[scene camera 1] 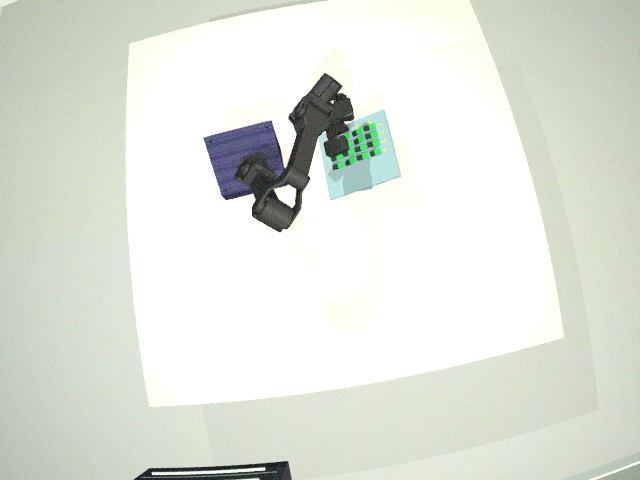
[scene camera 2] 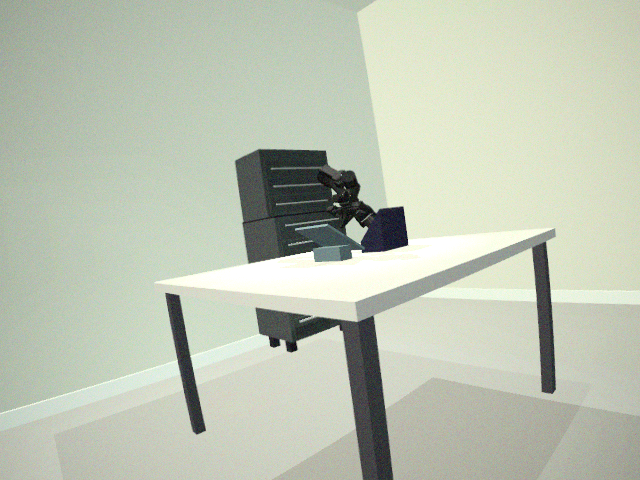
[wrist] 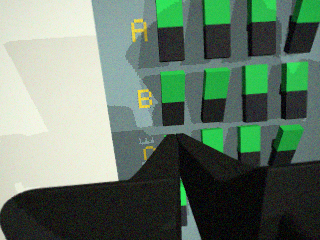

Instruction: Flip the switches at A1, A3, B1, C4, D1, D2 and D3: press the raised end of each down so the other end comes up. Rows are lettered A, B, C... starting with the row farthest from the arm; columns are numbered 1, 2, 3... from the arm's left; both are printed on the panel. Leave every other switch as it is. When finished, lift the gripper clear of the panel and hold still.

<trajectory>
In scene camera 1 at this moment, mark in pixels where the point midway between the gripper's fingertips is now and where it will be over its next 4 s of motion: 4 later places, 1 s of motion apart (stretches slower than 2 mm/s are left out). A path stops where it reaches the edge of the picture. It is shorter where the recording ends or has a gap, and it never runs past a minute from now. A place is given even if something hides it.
My gripper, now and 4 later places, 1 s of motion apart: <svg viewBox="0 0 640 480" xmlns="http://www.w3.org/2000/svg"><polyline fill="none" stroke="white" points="347,130 343,154 352,160 352,160 350,159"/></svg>
</trajectory>
